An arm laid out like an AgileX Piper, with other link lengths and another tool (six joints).
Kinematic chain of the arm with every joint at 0, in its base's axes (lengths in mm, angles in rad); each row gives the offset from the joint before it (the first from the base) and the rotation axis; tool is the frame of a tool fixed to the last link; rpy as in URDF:
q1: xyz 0 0 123 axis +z
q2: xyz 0 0 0 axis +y
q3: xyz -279.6 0 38.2 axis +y
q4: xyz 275.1 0 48.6 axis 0.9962 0 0.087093
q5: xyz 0 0 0 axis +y
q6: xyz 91.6 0 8 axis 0.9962 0 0.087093
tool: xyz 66 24 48.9 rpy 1.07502 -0.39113 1.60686
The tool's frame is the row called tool.
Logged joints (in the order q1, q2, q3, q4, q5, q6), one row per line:
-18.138 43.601 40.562 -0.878 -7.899 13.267
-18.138 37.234 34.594 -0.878 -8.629 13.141
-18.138 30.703 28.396 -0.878 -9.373 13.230
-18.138 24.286 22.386 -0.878 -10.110 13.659
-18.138 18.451 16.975 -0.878 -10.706 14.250
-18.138 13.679 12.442 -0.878 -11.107 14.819
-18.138 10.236 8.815 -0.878 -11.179 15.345
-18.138 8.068 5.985 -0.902 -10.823 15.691
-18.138 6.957 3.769 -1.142 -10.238 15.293
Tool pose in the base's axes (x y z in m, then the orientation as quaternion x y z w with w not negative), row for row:
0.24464 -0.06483 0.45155 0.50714 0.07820 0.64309 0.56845
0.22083 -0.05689 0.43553 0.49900 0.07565 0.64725 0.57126
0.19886 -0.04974 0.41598 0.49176 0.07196 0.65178 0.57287
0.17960 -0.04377 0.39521 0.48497 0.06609 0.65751 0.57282
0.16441 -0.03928 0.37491 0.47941 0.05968 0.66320 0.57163
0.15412 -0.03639 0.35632 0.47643 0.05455 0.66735 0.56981
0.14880 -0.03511 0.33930 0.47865 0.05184 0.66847 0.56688
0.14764 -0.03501 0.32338 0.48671 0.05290 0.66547 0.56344
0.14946 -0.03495 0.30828 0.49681 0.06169 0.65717 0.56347
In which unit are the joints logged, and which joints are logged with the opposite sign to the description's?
The joints are logged in degrees. Opposite sign: q3.
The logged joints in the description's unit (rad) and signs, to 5 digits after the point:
-0.31657 0.76098 -0.70794 -0.01532 -0.13786 0.23155
-0.31657 0.64986 -0.60378 -0.01532 -0.15060 0.22935
-0.31657 0.53587 -0.49560 -0.01532 -0.16359 0.23091
-0.31657 0.42387 -0.39071 -0.01532 -0.17645 0.23839
-0.31657 0.32203 -0.29627 -0.01532 -0.18685 0.24871
-0.31657 0.23874 -0.21715 -0.01532 -0.19385 0.25864
-0.31657 0.17865 -0.15385 -0.01532 -0.19511 0.26782
-0.31657 0.14081 -0.10446 -0.01574 -0.18890 0.27386
-0.31657 0.12142 -0.06578 -0.01993 -0.17869 0.26691

